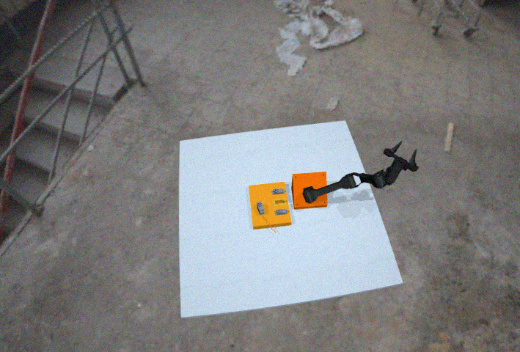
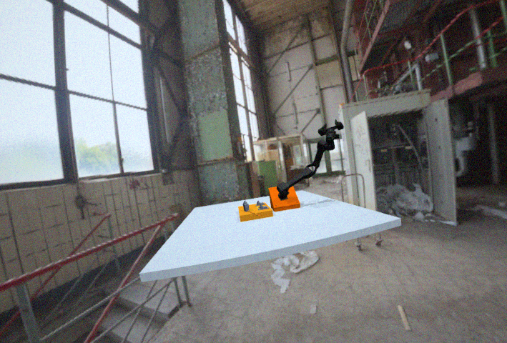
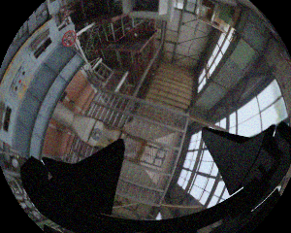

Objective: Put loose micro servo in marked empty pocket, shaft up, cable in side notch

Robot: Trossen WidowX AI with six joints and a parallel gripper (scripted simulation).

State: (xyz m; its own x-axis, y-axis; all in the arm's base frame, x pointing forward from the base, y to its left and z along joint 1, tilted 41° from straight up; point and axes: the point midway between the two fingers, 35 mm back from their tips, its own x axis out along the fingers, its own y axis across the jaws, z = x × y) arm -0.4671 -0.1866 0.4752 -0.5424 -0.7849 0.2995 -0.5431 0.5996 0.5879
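Right now my gripper tip is 730 mm short of the deck, 630 mm above it and 150 mm to the left of it.
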